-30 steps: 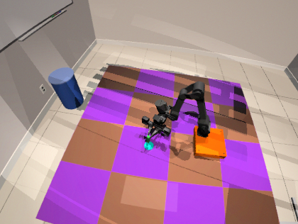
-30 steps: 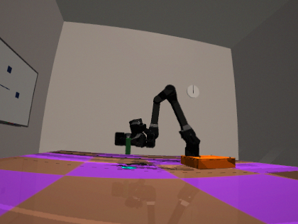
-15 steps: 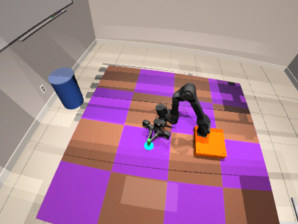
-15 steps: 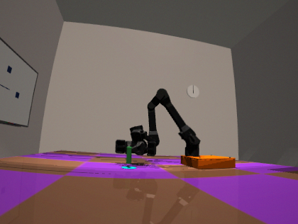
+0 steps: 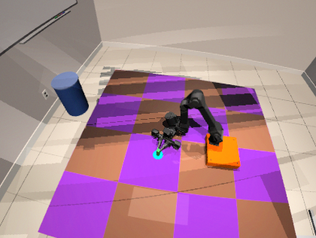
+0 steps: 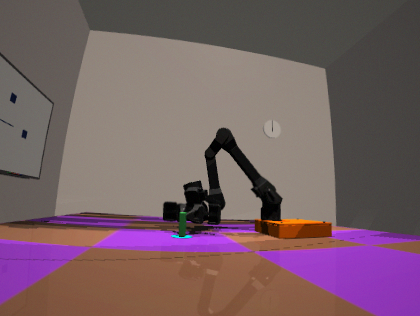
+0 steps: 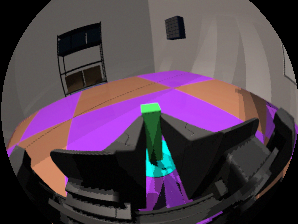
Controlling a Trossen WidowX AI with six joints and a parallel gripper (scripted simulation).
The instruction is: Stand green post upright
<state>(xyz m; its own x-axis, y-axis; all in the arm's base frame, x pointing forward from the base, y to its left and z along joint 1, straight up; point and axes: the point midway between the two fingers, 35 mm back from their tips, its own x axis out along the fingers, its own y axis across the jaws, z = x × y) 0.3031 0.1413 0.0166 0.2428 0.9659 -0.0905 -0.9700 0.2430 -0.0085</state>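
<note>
The green post lies 2 cm below my gripper tip. Also, from my gripper tip: cyan circle: 6 cm below.
</note>
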